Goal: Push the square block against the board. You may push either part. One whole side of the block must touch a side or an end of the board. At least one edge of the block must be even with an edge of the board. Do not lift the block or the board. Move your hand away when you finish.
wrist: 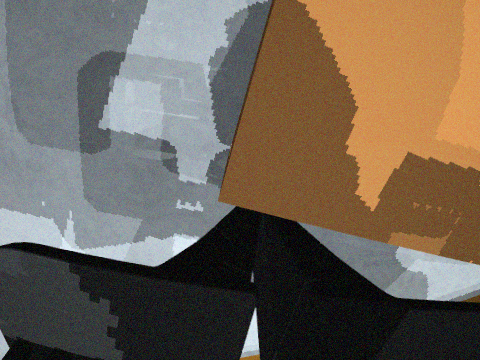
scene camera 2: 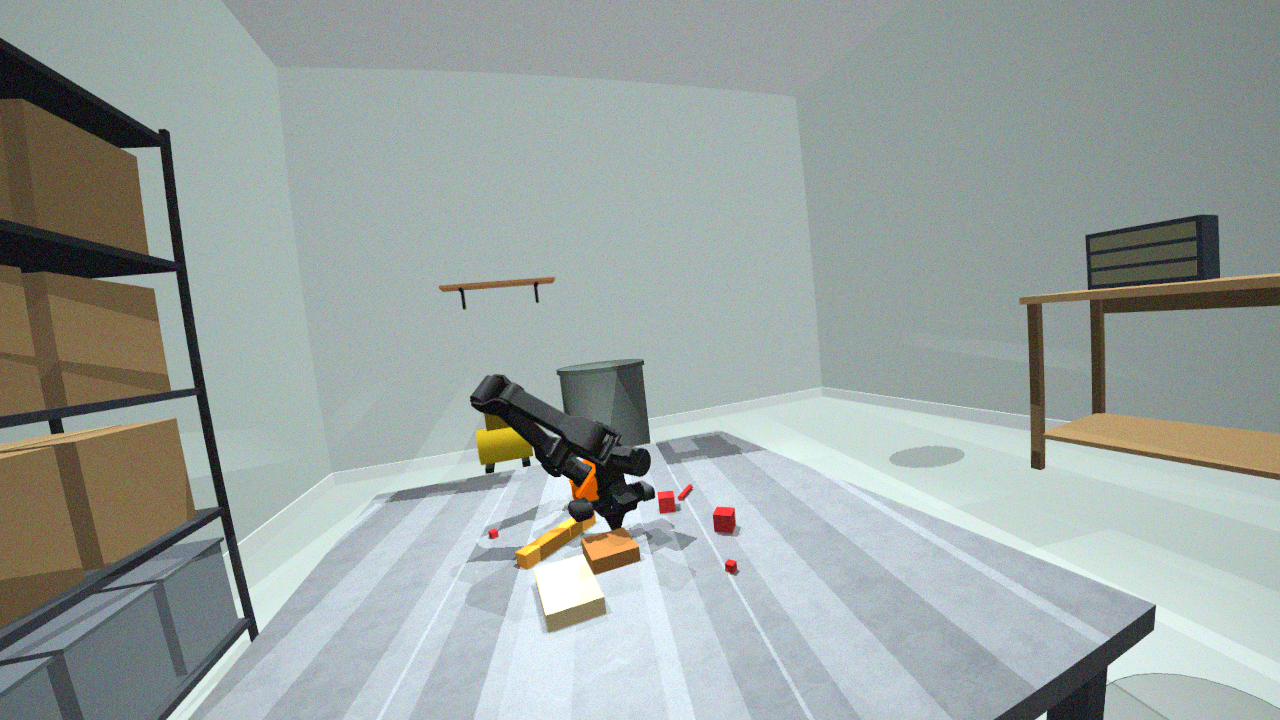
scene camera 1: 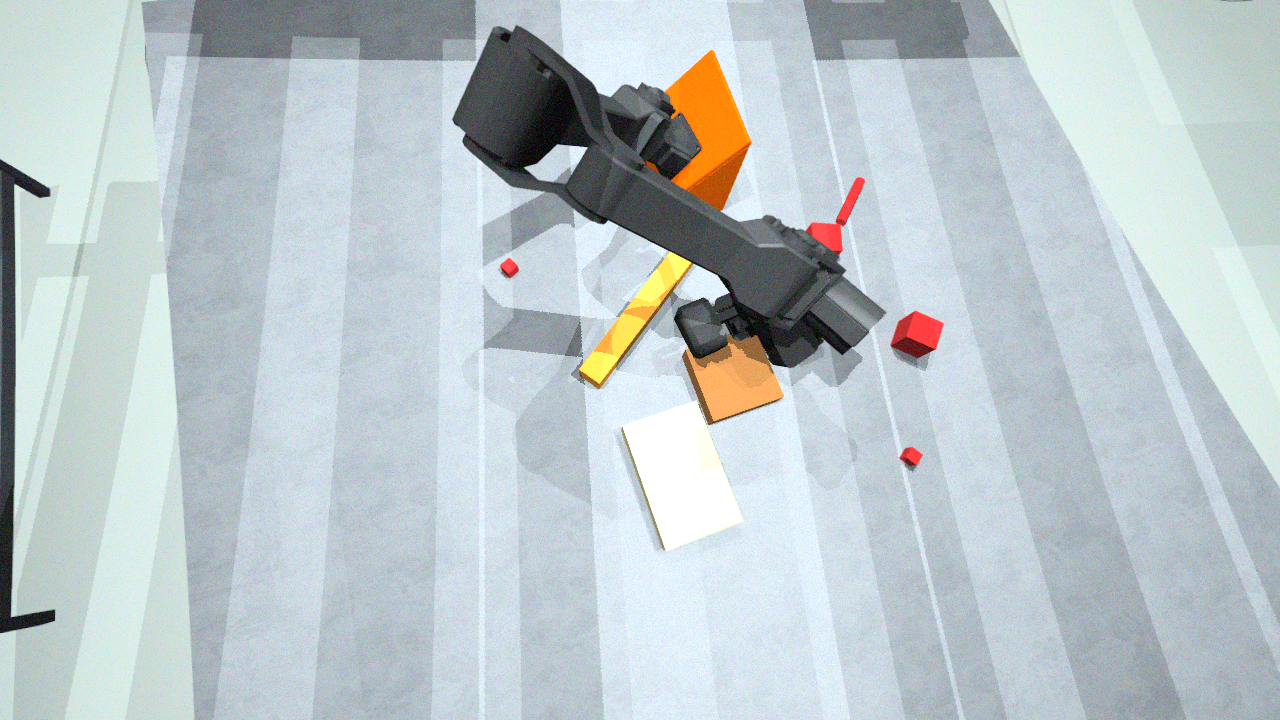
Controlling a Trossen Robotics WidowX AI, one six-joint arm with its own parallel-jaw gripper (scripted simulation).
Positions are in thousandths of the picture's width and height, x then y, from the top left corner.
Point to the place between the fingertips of my gripper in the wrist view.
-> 532,579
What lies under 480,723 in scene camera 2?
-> My gripper.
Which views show the square block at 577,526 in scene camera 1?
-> The wrist view, scene camera 2 and scene camera 1: all of them.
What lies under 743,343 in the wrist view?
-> A square block.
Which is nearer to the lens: the cream slab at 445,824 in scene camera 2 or the long yellow board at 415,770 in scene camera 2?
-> The cream slab.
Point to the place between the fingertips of my gripper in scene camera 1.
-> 575,456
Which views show the cream slab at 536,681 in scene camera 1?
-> Scene camera 2 and scene camera 1 only.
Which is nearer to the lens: the cream slab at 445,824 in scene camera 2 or the square block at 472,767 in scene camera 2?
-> The cream slab.
